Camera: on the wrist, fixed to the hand. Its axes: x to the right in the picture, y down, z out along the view.
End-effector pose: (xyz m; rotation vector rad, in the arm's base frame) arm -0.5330 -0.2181 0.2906 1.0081 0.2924 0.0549
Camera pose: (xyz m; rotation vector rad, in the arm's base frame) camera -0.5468 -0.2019 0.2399 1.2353 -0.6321 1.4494
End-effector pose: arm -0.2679 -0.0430 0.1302 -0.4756 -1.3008 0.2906
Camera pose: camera -0.2289 -0.0805 0.1399 -1.2413 -0.6582 1.7370
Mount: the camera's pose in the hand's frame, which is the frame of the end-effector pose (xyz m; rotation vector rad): 0.0006 -0.0351 -0.0423 0.2198 -0.0566 1.5923
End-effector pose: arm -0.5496 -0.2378 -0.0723 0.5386 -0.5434 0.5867
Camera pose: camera -0.5135 -0.2367 -0.1137 0.2238 -0.9203 2.1606
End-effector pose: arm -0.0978 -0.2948 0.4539 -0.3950 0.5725 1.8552
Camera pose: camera -0.0652 -0.3082 0.4117 -0.3736 -1.0016 -2.6192
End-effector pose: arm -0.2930 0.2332 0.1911 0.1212 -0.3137 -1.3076
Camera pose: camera -0.3130 0.2197 0.1417 -0.0063 -0.4456 0.3030
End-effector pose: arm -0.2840 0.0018 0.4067 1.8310 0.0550 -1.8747
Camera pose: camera -0.2584 0.0479 0.3912 1.1347 -1.2533 -0.7288
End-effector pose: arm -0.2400 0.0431 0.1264 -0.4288 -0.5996 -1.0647
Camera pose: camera -0.2610 0.0025 0.0959 -0.5586 -0.2474 0.5288
